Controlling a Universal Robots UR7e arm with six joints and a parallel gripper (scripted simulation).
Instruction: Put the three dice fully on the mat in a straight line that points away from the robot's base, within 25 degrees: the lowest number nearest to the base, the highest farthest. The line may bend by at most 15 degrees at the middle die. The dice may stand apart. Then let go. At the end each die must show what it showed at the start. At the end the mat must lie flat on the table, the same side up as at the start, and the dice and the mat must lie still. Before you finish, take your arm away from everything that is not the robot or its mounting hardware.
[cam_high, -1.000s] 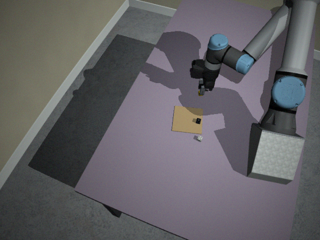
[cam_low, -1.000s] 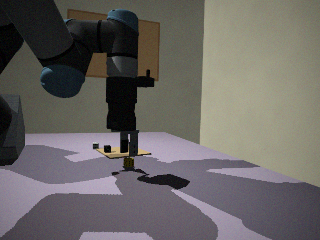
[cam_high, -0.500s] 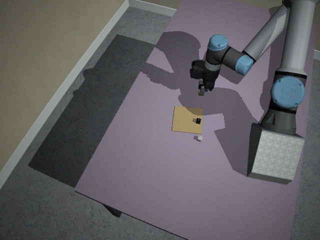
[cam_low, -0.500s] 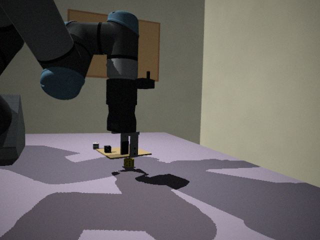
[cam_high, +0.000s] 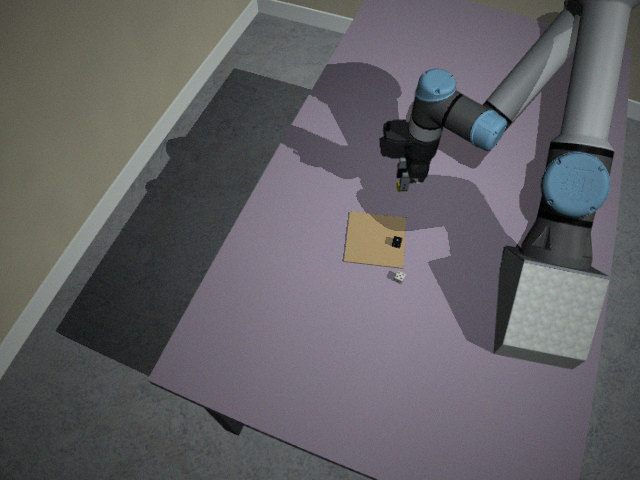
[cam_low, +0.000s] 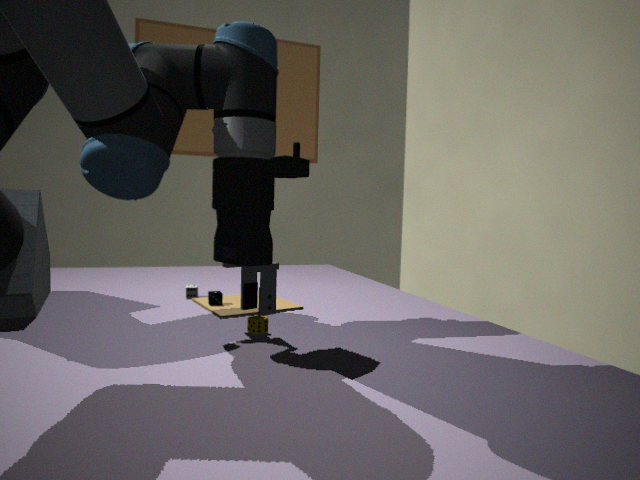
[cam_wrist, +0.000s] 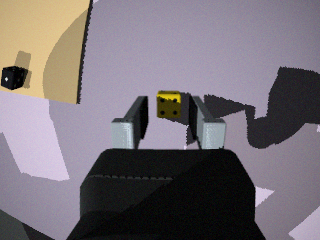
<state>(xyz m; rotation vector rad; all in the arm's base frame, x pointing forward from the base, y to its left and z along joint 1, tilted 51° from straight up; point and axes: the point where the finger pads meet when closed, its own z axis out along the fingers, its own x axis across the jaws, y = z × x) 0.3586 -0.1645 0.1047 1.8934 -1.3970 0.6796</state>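
Right now the yellow die is 4 cm below my hand. The rest, counted from my hand: white die (4 cm behind, 25 cm to the left, 4 cm below); then tan mat (4 cm ahead, 16 cm to the left, 4 cm below); then black die (2 cm behind, 17 cm to the left, 3 cm below).
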